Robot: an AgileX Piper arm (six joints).
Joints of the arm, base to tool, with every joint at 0 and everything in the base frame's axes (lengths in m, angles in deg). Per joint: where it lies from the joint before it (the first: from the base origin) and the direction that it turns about. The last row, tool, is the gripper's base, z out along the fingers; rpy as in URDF.
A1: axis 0 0 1 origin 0 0 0.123
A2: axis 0 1 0 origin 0 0 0
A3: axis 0 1 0 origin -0.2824 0 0.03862
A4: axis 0.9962 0 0.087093 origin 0.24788 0 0.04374
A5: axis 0 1 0 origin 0 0 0
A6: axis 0.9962 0 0.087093 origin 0.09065 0 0.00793
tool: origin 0 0 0 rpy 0 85.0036 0
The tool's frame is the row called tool.
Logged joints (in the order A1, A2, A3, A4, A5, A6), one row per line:
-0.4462, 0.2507, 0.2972, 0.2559, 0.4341, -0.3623
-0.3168, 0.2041, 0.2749, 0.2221, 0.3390, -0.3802
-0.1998, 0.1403, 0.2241, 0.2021, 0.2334, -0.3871
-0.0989, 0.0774, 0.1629, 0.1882, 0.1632, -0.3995
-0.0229, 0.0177, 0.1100, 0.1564, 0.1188, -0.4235
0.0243, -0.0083, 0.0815, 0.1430, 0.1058, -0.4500
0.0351, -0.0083, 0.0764, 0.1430, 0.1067, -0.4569
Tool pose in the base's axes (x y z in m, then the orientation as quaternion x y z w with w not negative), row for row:
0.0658, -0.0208, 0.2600, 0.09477, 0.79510, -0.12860, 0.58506
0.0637, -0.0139, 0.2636, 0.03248, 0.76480, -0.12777, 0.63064
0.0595, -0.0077, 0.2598, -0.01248, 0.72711, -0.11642, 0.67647
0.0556, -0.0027, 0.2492, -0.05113, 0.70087, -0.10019, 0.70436
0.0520, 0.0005, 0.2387, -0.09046, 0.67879, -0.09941, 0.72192
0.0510, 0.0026, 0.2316, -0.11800, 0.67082, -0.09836, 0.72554
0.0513, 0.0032, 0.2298, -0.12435, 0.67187, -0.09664, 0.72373
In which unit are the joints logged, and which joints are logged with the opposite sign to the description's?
The joints are logged in radians. Opposite sign: A3.
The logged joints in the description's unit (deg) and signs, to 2 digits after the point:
-25.57, 14.36, -17.03, 14.66, 24.87, -20.76
-18.15, 11.69, -15.75, 12.73, 19.42, -21.78
-11.45, 8.04, -12.84, 11.58, 13.37, -22.18
-5.67, 4.43, -9.33, 10.78, 9.35, -22.89
-1.31, 1.01, -6.30, 8.96, 6.81, -24.26
1.39, -0.48, -4.67, 8.19, 6.06, -25.78
2.01, -0.48, -4.38, 8.19, 6.11, -26.18

